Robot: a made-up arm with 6 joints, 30 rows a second.
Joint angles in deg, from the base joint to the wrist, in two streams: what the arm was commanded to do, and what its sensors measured. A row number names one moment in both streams.
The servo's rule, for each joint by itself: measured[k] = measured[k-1] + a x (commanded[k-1-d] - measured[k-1]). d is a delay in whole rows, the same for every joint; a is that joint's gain. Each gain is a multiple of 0.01, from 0.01 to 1. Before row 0 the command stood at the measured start. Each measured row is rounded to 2 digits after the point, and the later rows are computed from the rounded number. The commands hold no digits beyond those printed.
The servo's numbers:
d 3
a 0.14 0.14 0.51 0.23 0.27 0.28
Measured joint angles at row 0: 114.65 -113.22 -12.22 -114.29 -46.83 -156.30
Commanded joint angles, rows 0 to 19: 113.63 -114.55 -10.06 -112.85 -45.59 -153.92; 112.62 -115.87 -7.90 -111.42 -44.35 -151.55; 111.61 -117.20 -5.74 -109.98 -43.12 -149.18; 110.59 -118.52 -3.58 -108.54 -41.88 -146.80; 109.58 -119.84 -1.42 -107.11 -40.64 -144.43; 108.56 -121.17 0.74 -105.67 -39.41 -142.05; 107.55 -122.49 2.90 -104.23 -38.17 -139.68; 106.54 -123.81 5.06 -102.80 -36.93 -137.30; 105.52 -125.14 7.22 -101.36 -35.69 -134.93; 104.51 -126.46 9.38 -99.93 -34.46 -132.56; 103.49 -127.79 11.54 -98.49 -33.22 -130.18; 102.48 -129.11 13.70 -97.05 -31.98 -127.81; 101.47 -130.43 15.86 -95.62 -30.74 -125.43; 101.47 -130.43 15.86 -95.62 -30.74 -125.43; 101.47 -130.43 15.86 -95.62 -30.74 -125.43; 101.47 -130.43 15.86 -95.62 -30.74 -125.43; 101.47 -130.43 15.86 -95.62 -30.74 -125.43; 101.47 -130.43 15.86 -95.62 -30.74 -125.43; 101.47 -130.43 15.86 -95.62 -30.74 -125.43; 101.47 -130.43 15.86 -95.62 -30.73 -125.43
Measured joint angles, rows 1 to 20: 114.65 -113.22 -12.22 -114.29 -46.83 -156.30; 114.65 -113.22 -12.22 -114.29 -46.83 -156.30; 114.65 -113.22 -12.22 -114.29 -46.83 -156.30; 114.51 -113.41 -11.12 -113.96 -46.50 -155.63; 114.25 -113.75 -9.48 -113.38 -45.92 -154.49; 113.88 -114.23 -7.57 -112.60 -45.16 -153.00; 113.42 -114.83 -5.54 -111.67 -44.27 -151.26; 112.88 -115.53 -3.44 -110.62 -43.29 -149.35; 112.28 -116.32 -1.31 -109.48 -42.24 -147.31; 111.62 -117.18 0.84 -108.27 -41.14 -145.17; 110.91 -118.11 2.99 -107.01 -40.00 -142.97; 110.16 -119.09 5.15 -105.71 -38.84 -140.72; 109.37 -120.12 7.31 -104.38 -37.66 -138.44; 108.55 -121.19 9.47 -103.03 -36.46 -136.13; 107.70 -122.30 11.63 -101.65 -35.25 -133.80; 106.83 -123.44 13.79 -100.26 -34.03 -131.46; 106.08 -124.42 14.85 -99.19 -33.14 -129.77; 105.43 -125.26 15.37 -98.37 -32.49 -128.55; 104.88 -125.98 15.62 -97.74 -32.02 -127.68; 104.40 -126.60 15.74 -97.25 -31.67 -127.05
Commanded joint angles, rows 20 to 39: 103.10 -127.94 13.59 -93.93 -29.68 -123.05; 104.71 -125.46 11.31 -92.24 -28.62 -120.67; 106.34 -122.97 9.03 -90.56 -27.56 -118.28; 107.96 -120.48 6.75 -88.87 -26.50 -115.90; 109.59 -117.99 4.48 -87.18 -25.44 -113.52; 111.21 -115.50 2.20 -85.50 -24.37 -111.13; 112.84 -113.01 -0.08 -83.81 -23.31 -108.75; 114.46 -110.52 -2.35 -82.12 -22.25 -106.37; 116.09 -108.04 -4.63 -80.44 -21.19 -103.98; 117.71 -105.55 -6.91 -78.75 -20.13 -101.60; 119.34 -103.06 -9.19 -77.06 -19.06 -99.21; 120.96 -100.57 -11.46 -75.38 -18.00 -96.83; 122.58 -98.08 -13.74 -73.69 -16.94 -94.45; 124.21 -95.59 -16.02 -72.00 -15.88 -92.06; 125.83 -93.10 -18.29 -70.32 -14.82 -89.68; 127.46 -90.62 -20.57 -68.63 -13.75 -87.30; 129.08 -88.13 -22.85 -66.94 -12.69 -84.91; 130.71 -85.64 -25.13 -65.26 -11.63 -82.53; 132.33 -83.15 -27.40 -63.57 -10.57 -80.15; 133.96 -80.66 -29.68 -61.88 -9.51 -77.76
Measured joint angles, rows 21 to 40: 103.99 -127.14 15.80 -96.88 -31.42 -126.60; 103.64 -127.60 15.83 -96.59 -31.24 -126.27; 103.34 -128.00 15.85 -96.37 -31.10 -126.03; 103.31 -127.99 14.70 -95.81 -30.72 -125.20; 103.51 -127.64 12.97 -94.99 -30.15 -123.93; 103.91 -126.99 10.96 -93.97 -29.45 -122.35; 104.48 -126.08 8.81 -92.80 -28.65 -120.54; 105.20 -124.95 6.60 -91.51 -27.78 -118.57; 106.04 -123.63 4.36 -90.13 -26.86 -116.49; 106.99 -122.14 2.10 -88.68 -25.90 -114.32; 108.04 -120.51 -0.17 -87.17 -24.91 -112.09; 109.17 -118.76 -2.44 -85.62 -23.91 -109.82; 110.37 -116.91 -4.72 -84.04 -22.89 -107.52; 111.63 -114.97 -7.00 -82.43 -21.86 -105.19; 112.94 -112.95 -9.27 -80.81 -20.82 -102.85; 114.29 -110.87 -11.55 -79.17 -19.77 -100.50; 115.68 -108.73 -13.83 -77.52 -18.72 -98.14; 117.10 -106.54 -16.10 -75.86 -17.67 -95.77; 118.55 -104.31 -18.38 -74.20 -16.61 -93.40; 120.02 -102.04 -20.66 -72.53 -15.55 -91.02
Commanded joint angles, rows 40 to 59: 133.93 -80.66 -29.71 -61.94 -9.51 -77.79; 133.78 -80.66 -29.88 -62.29 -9.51 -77.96; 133.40 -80.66 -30.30 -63.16 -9.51 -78.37; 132.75 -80.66 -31.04 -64.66 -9.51 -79.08; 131.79 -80.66 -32.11 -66.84 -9.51 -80.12; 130.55 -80.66 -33.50 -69.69 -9.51 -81.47; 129.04 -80.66 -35.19 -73.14 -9.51 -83.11; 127.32 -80.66 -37.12 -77.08 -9.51 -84.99; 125.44 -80.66 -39.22 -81.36 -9.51 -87.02; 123.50 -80.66 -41.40 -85.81 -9.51 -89.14; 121.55 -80.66 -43.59 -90.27 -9.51 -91.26; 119.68 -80.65 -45.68 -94.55 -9.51 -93.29; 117.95 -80.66 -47.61 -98.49 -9.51 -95.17; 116.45 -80.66 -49.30 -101.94 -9.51 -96.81; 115.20 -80.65 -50.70 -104.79 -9.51 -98.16; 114.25 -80.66 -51.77 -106.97 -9.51 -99.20; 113.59 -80.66 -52.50 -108.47 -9.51 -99.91; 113.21 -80.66 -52.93 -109.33 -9.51 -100.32; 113.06 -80.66 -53.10 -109.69 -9.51 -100.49; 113.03 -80.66 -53.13 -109.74 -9.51 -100.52
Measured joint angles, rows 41 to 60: 121.52 -99.74 -22.94 -70.86 -14.49 -88.64; 123.03 -97.42 -25.21 -69.18 -13.43 -86.26; 124.56 -95.07 -27.49 -67.50 -12.37 -83.88; 125.87 -93.05 -28.62 -66.22 -11.60 -82.17; 126.98 -91.32 -29.26 -65.32 -11.04 -80.99; 127.88 -89.83 -29.79 -64.82 -10.63 -80.26; 128.56 -88.55 -30.43 -64.78 -10.33 -79.93; 129.01 -87.45 -31.29 -65.25 -10.11 -79.98; 129.23 -86.50 -32.42 -66.27 -9.95 -80.40; 129.20 -85.68 -33.83 -67.85 -9.83 -81.16; 128.94 -84.98 -35.51 -69.97 -9.74 -82.23; 128.45 -84.38 -37.40 -72.59 -9.68 -83.57; 127.76 -83.86 -39.44 -75.63 -9.63 -85.13; 126.89 -83.41 -41.56 -79.00 -9.60 -86.85; 125.88 -83.02 -43.66 -82.58 -9.58 -88.65; 124.77 -82.69 -45.67 -86.24 -9.56 -90.48; 123.61 -82.41 -47.52 -89.85 -9.55 -92.25; 122.43 -82.16 -49.14 -93.29 -9.54 -93.90; 121.28 -81.95 -50.48 -96.44 -9.53 -95.38; 120.20 -81.77 -51.51 -99.21 -9.52 -96.65
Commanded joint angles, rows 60 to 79: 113.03 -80.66 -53.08 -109.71 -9.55 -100.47; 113.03 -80.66 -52.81 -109.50 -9.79 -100.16; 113.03 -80.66 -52.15 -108.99 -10.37 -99.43; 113.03 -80.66 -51.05 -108.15 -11.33 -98.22; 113.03 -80.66 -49.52 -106.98 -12.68 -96.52; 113.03 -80.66 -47.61 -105.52 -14.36 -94.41; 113.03 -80.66 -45.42 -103.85 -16.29 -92.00; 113.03 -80.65 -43.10 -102.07 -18.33 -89.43; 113.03 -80.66 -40.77 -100.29 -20.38 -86.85; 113.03 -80.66 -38.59 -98.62 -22.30 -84.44; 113.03 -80.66 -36.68 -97.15 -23.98 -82.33; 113.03 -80.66 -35.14 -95.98 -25.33 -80.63; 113.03 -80.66 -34.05 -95.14 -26.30 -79.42; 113.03 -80.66 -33.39 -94.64 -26.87 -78.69; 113.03 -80.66 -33.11 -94.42 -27.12 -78.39; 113.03 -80.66 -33.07 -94.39 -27.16 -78.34; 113.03 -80.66 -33.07 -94.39 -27.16 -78.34; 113.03 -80.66 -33.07 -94.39 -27.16 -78.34; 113.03 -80.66 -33.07 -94.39 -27.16 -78.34; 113.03 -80.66 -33.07 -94.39 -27.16 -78.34
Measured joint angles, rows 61 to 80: 119.22 -81.61 -52.23 -101.54 -9.52 -97.68; 118.36 -81.48 -52.67 -103.41 -9.52 -98.47; 117.61 -81.37 -52.90 -104.87 -9.52 -99.04; 116.97 -81.27 -52.99 -105.98 -9.53 -99.44; 116.42 -81.18 -52.90 -106.79 -9.60 -99.64; 115.95 -81.11 -52.52 -107.30 -9.81 -99.58; 115.54 -81.05 -51.77 -107.50 -10.22 -99.20; 115.19 -81.00 -50.62 -107.38 -10.88 -98.45; 114.89 -80.95 -49.08 -106.95 -11.82 -97.32; 114.63 -80.91 -47.21 -106.24 -13.03 -95.83; 114.41 -80.87 -45.11 -105.28 -14.46 -94.04; 114.22 -80.84 -42.90 -104.13 -16.06 -92.03; 114.05 -80.81 -40.70 -102.86 -17.74 -89.90; 113.91 -80.79 -38.65 -101.55 -19.42 -87.78; 113.79 -80.77 -36.86 -100.27 -21.02 -85.78; 113.68 -80.75 -35.43 -99.09 -22.45 -84.00; 113.59 -80.74 -34.39 -98.07 -23.64 -82.51; 113.51 -80.73 -33.74 -97.23 -24.58 -81.36; 113.44 -80.72 -33.40 -96.58 -25.28 -80.51; 113.38 -80.71 -33.23 -96.08 -25.79 -79.90
